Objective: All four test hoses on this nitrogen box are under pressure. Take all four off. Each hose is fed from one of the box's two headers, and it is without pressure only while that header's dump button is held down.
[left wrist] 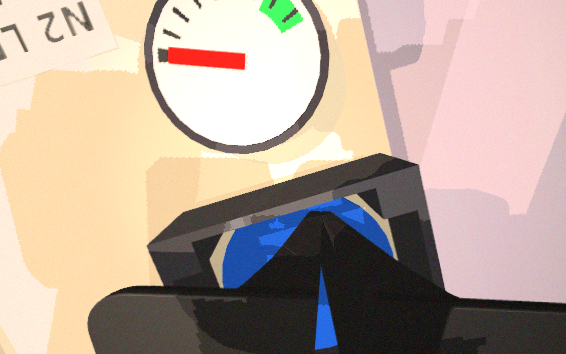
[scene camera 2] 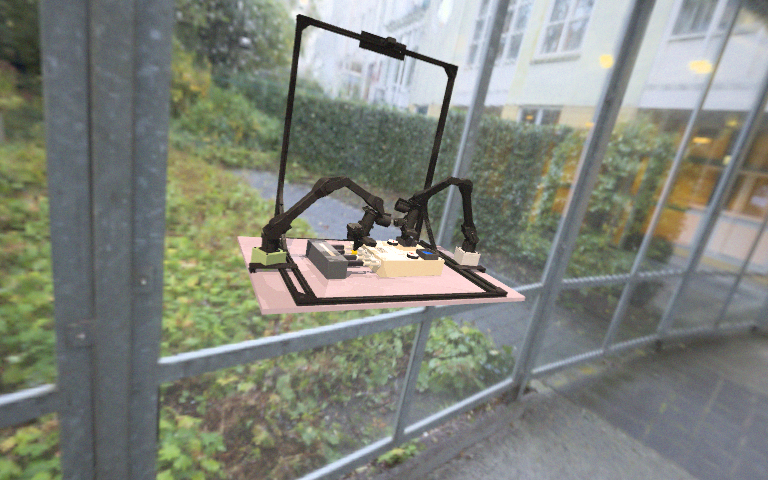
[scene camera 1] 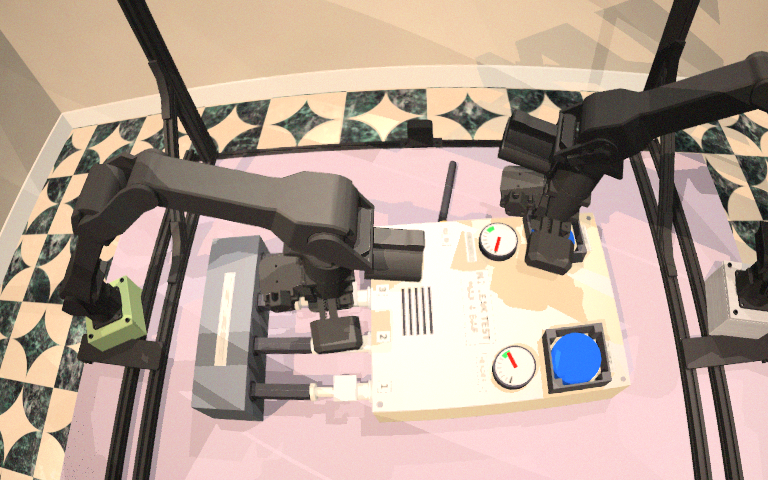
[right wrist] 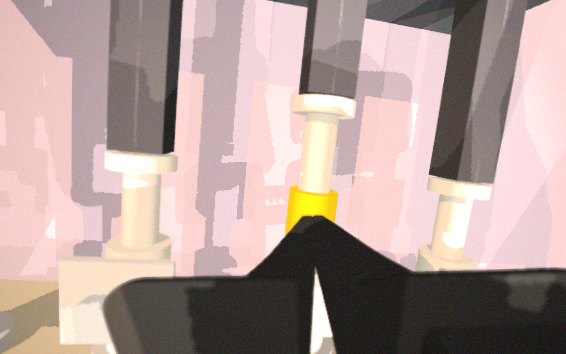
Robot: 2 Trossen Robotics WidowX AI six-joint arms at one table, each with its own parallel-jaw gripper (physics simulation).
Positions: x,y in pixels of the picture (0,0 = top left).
Labels:
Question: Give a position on a cream nitrogen box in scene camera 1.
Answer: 439,347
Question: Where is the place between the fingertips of the right gripper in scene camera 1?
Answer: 328,298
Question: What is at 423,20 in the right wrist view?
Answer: A grey manifold block.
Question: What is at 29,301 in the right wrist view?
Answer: A cream nitrogen box.

